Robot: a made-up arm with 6 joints. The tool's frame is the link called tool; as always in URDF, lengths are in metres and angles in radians. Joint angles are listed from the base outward. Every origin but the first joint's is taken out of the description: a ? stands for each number. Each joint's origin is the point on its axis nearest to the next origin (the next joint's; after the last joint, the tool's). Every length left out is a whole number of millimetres.
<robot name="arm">
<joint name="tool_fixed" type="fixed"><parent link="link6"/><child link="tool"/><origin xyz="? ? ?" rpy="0 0 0"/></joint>
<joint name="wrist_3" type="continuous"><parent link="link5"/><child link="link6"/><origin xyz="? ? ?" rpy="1.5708 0 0"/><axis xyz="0 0 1"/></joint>
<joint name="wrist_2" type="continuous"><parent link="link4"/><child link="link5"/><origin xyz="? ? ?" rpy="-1.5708 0 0"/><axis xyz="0 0 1"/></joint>
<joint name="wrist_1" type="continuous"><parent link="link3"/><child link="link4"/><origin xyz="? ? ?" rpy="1.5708 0 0"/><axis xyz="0 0 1"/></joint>
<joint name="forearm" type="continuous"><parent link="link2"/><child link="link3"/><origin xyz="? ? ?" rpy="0 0 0"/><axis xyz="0 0 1"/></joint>
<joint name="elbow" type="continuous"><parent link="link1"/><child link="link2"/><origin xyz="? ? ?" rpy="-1.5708 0 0"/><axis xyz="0 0 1"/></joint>
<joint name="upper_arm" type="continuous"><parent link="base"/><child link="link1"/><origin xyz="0 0 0.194" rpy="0 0 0"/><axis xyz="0 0 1"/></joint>
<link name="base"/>
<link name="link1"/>
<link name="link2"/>
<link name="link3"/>
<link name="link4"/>
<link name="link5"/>
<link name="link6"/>
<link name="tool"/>
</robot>
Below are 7 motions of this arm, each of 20 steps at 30 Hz.
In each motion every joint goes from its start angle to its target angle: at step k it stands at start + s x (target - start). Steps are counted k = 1, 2, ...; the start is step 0. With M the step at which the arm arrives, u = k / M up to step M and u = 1 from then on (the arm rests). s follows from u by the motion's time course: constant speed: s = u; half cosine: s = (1 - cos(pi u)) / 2; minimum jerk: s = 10 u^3 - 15 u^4 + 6 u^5.
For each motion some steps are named. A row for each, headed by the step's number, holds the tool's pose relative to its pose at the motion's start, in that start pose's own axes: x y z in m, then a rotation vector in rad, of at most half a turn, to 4 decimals.
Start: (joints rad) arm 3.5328 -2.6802 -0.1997 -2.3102 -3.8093 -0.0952
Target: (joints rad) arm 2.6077 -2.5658 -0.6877 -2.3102 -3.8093 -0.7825
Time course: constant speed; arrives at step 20
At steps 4, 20:
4: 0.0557 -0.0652 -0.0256 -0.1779 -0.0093 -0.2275
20: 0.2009 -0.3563 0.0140 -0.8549 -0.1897 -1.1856

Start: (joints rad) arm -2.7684 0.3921 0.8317 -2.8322 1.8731 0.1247
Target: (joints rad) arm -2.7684 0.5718 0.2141 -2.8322 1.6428 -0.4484
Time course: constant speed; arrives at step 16
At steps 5, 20:
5: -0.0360 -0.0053 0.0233 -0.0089 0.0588 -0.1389
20: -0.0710 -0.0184 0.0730 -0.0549 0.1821 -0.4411

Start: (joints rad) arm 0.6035 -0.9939 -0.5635 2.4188 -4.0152 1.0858
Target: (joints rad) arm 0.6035 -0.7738 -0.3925 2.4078 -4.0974 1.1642
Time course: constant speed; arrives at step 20
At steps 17, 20:
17: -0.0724 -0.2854 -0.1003 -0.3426 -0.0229 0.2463
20: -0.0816 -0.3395 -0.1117 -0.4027 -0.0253 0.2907

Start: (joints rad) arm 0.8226 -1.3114 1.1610 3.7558 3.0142 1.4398
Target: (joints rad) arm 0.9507 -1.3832 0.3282 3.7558 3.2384 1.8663
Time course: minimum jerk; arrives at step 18
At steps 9, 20:
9: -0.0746 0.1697 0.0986 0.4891 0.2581 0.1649
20: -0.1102 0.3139 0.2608 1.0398 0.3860 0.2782

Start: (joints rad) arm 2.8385 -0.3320 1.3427 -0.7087 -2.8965 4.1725
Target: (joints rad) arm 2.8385 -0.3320 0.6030 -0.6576 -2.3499 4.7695
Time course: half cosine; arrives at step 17
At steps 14, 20:
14: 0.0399 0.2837 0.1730 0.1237 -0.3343 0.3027
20: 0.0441 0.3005 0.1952 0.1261 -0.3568 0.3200

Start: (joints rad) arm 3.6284 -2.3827 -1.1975 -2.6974 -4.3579 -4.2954
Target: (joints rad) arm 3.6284 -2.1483 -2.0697 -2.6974 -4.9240 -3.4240
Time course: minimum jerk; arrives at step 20
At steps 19, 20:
19: -0.1899 -0.1540 0.3349 0.0246 0.0029 1.1396
20: -0.1901 -0.1543 0.3353 0.0245 0.0028 1.1410

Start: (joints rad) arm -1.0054 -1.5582 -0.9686 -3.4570 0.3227 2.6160
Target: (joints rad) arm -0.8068 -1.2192 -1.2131 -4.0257 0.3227 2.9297
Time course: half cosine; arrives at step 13
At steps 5, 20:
5: 0.0804 -0.0107 -0.1135 -0.0668 0.0140 -0.1291
20: 0.2153 -0.0673 -0.3653 -0.2220 0.0725 -0.3901

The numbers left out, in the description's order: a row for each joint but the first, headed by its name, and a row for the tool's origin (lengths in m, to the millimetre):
tool: 0 0 0
wrist_3: 0 -0.12 0
wrist_2: 0 0 0
wrist_1: 0 -0.539 0
forearm: 0 -0.945 0
elbow: 0 0.029 0

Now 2 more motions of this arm.
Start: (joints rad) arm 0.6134 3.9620 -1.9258 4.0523 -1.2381 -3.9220
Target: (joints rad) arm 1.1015 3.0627 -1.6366 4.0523 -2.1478 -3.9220
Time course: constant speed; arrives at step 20
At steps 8, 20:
8: -0.2254 -0.1429 0.0693 -0.2376 0.2676 -0.3133
20: -0.6554 -0.0938 0.1759 -0.4936 0.7526 -0.7836

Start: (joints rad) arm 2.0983 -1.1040 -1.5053 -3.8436 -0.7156 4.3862
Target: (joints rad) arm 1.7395 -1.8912 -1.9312 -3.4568 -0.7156 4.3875
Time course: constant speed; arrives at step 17
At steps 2, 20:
2: -0.0670 0.1257 -0.0039 -0.1157 -0.0413 0.1122
20: -0.7132 0.6696 -0.3633 -0.9988 -0.3333 0.9503

